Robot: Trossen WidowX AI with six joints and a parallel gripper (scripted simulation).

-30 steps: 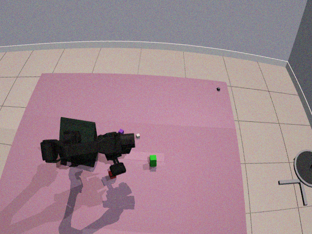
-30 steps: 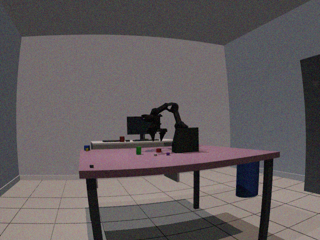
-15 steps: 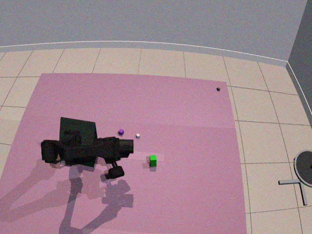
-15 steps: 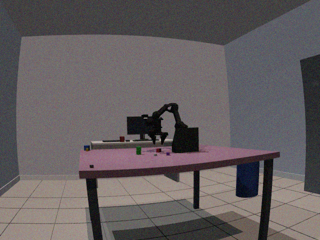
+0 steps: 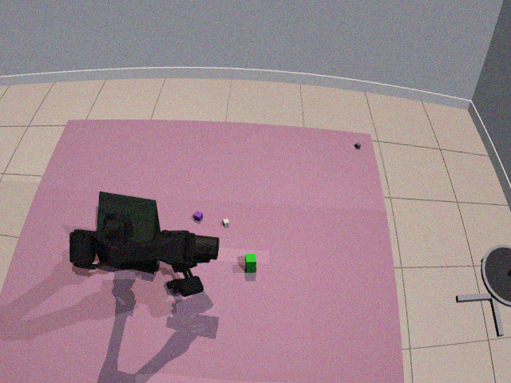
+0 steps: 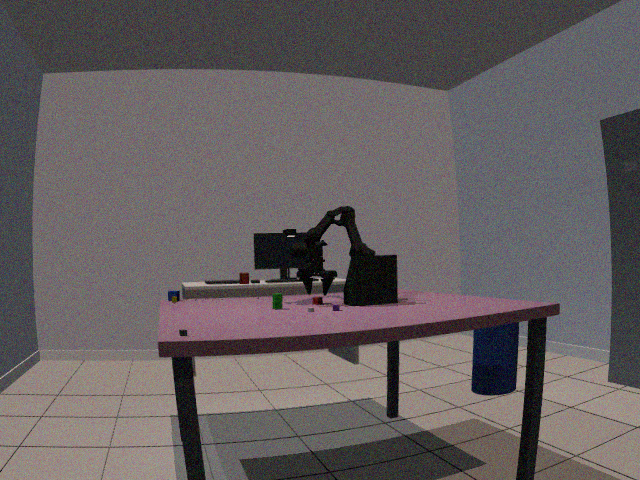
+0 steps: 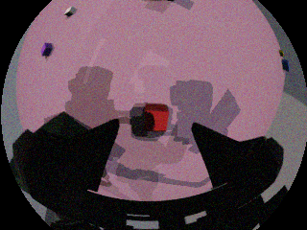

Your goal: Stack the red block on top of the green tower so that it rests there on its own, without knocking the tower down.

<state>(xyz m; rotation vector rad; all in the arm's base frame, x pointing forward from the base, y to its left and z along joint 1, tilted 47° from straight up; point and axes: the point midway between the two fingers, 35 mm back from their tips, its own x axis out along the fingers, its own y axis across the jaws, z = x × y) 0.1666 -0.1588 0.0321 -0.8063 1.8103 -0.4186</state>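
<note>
My gripper tip is 20 mm above the red block. From my gripper tip the other things lie so: small purple cube: 50 mm ahead, 270 mm to the left, 30 mm below; then small white cube: 130 mm ahead, 240 mm to the left, 30 mm below; then small dark object: 650 mm ahead, 600 mm to the left, 30 mm below.
</note>
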